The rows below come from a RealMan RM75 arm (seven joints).
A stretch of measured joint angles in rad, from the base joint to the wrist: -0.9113, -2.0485, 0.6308, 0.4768, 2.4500, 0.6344, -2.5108; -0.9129, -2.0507, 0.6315, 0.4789, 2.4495, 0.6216, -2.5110; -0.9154, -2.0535, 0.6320, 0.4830, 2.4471, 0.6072, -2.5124; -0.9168, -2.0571, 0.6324, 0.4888, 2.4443, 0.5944, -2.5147; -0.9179, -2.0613, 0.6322, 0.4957, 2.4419, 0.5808, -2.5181; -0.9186, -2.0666, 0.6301, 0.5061, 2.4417, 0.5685, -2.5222; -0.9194, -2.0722, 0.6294, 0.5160, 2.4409, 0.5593, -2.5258; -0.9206, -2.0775, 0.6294, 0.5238, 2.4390, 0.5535, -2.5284; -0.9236, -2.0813, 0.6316, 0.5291, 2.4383, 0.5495, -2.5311; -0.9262, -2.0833, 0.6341, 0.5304, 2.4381, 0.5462, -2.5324; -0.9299, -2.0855, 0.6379, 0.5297, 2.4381, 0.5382, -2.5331; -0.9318, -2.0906, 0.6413, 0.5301, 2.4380, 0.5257, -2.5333; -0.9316, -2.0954, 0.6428, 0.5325, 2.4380, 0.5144, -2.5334; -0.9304, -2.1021, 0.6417, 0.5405, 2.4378, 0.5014, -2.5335; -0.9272, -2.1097, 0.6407, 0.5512, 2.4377, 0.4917, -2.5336
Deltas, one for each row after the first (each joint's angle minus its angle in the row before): -0.0016, -0.0022, 0.0007, 0.0021, -0.0005, -0.0128, -0.0002; -0.0025, -0.0028, 0.0005, 0.0041, -0.0024, -0.0144, -0.0014; -0.0014, -0.0036, 0.0004, 0.0058, -0.0028, -0.0128, -0.0023; -0.0011, -0.0042, -0.0002, 0.0069, -0.0024, -0.0136, -0.0034; -0.0007, -0.0053, -0.0021, 0.0104, -0.0002, -0.0123, -0.0041; -0.0008, -0.0056, -0.0007, 0.0099, -0.0008, -0.0092, -0.0036; -0.0012, -0.0053, 0.0000, 0.0078, -0.0019, -0.0058, -0.0026; -0.0030, -0.0038, 0.0022, 0.0053, -0.0007, -0.0040, -0.0027; -0.0026, -0.0020, 0.0025, 0.0013, -0.0002, -0.0033, -0.0013; -0.0037, -0.0022, 0.0038, -0.0007, 0.0000, -0.0080, -0.0007; -0.0019, -0.0051, 0.0034, 0.0004, -0.0001, -0.0125, -0.0002; 0.0002, -0.0048, 0.0015, 0.0024, 0.0000, -0.0113, -0.0001; 0.0012, -0.0067, -0.0011, 0.0080, -0.0002, -0.0130, -0.0001; 0.0032, -0.0076, -0.0010, 0.0107, -0.0001, -0.0097, -0.0001
